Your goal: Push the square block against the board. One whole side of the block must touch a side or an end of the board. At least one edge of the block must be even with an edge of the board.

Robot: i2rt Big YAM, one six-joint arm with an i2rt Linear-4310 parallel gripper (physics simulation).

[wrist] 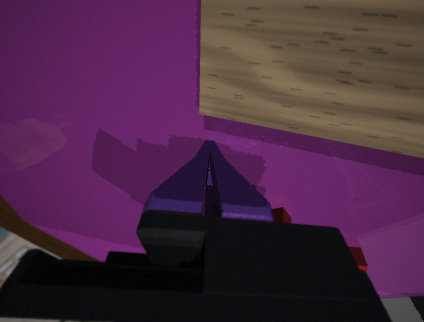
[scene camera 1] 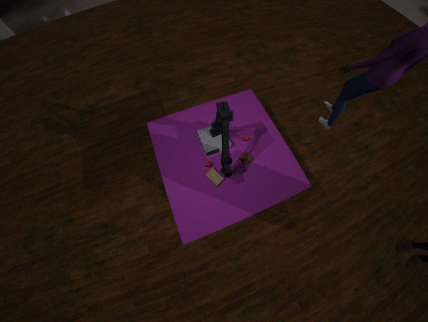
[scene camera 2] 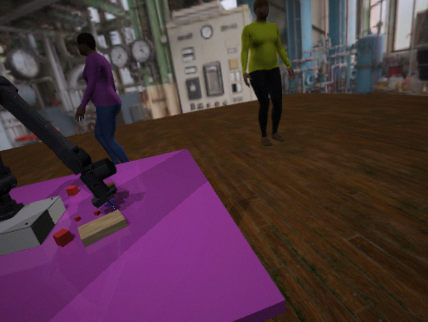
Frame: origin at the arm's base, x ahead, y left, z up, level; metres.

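Seen in the pictures: gripper, fingertip midpoint: [wrist: 208,146]; arm's base, origin of the base link: [scene camera 1: 216,131] [scene camera 2: 7,214].
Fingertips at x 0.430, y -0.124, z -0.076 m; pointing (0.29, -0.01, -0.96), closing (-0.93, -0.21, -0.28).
Offsets run from my fingertips to a thing's top centre. Level surfaces: height alone.
The board @(dx -0.049, dy -0.107, dz +0.030 m) [scene camera 1: 215,176] [scene camera 2: 103,228] [wrist: 320,70] is a light, grained wooden slab lying flat on the purple table. A darker brown block @(dx -0.064, dy +0.247, dz +0.030 m) [scene camera 1: 245,158], which looks like the square block, lies apart from the board on the far side of the gripper. In scene camera 2 a small part of the brown block [scene camera 2: 111,185] shows behind the gripper; the rest is hidden. It does not show in the wrist view. My gripper [scene camera 1: 228,175] [scene camera 2: 114,206] [wrist: 208,146] is shut and empty, its tips low over the table, close to a corner of the board, with a small gap.
Red cubes @(dx -0.184, dy -0.102, dz +0.039 m) [scene camera 1: 208,164] @(dx -0.241, dy +0.368, dz +0.039 m) [scene camera 1: 246,138] [scene camera 2: 63,237] [scene camera 2: 72,190] lie near the arm's grey base [scene camera 1: 207,141] [scene camera 2: 30,225]. Smaller red pieces @(dx -0.163, dy +0.038, dz +0.015 m) [scene camera 2: 77,218] @(dx -0.086, dy +0.035, dz +0.015 m) [scene camera 2: 97,213] [wrist: 281,215] lie between base and board. The purple table @(dz -0.001 m) [scene camera 1: 200,220] [scene camera 2: 200,265] has open edges. People stand beyond it.
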